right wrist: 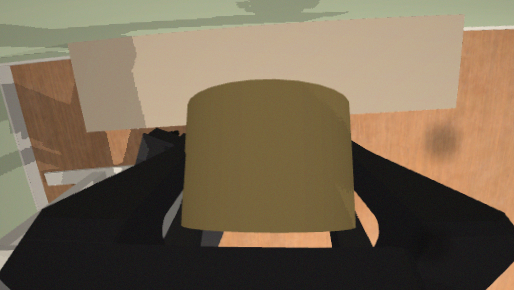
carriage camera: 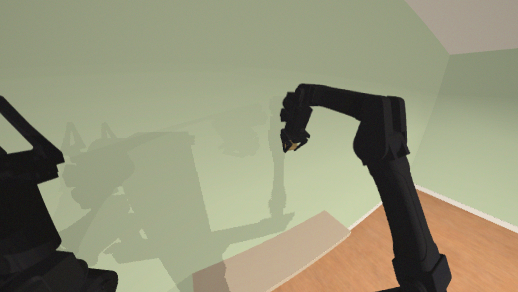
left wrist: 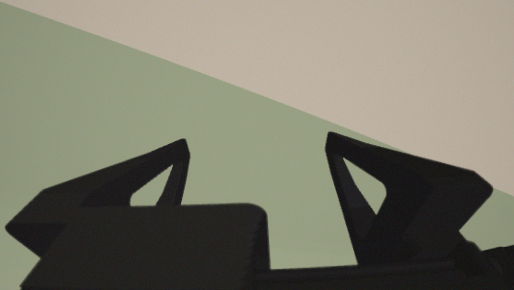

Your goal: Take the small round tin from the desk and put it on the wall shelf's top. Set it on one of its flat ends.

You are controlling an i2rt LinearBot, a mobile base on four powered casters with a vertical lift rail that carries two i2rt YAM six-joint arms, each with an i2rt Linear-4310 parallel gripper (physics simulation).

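Places are measured from the left arm's base along level axes (x ahead, y left, z up), in centimetres.
Where they show: left gripper, fingertip midpoint: (left wrist: pixel 256 143); right gripper, fingertip midpoint: (right wrist: pixel 266 139) (carriage camera: pixel 289 151).
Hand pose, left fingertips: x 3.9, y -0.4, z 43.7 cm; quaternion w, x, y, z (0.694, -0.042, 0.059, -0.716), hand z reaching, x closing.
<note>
After its pixels a point has its place.
The small round tin (carriage camera: pixel 293 145) {z 21.7, x 45.4, y -46.6 cm} (right wrist: pixel 270 120) {z 23.6, x 49.0, y -44.8 cm} is brownish gold. Its curved side faces the right wrist camera, and its flat ends lie toward the top and bottom of that picture. My right gripper (carriage camera: pixel 294 148) {z 18.4, x 47.1, y -45.5 cm} (right wrist: pixel 266 139) {z 18.4, x 47.1, y -45.5 cm} is shut on it, with a finger at each side, and points mostly downward. The wall shelf (carriage camera: pixel 300 242) {z -54.0, x 52.8, y -61.0 cm} (right wrist: pixel 400 65) {z -54.0, x 61.7, y -81.1 cm} is a long beige board along the green wall. In the carriage view the tin is above the shelf in the picture, apart from it. My left gripper (left wrist: pixel 256 143) {z 43.7, x 3.9, y -0.4 cm} is open and empty; part of it shows at the carriage view's left edge. The desk does not show.
The green wall (carriage camera: pixel 225 40) {z 60.5, x 48.4, y -21.2 cm} (left wrist: pixel 90 100) {z 79.3, x 20.2, y 40.2 cm} stands behind the shelf and carries shadows of the arms. A wooden floor (carriage camera: pixel 470 250) {z -129.0, x 56.9, y -296.8 cm} (right wrist: pixel 485 175) {z -129.0, x 35.0, y -193.2 cm} lies below. A pale bar (right wrist: pixel 65 177) and the dark base part (right wrist: pixel 157 145) show at the right wrist view's left.
</note>
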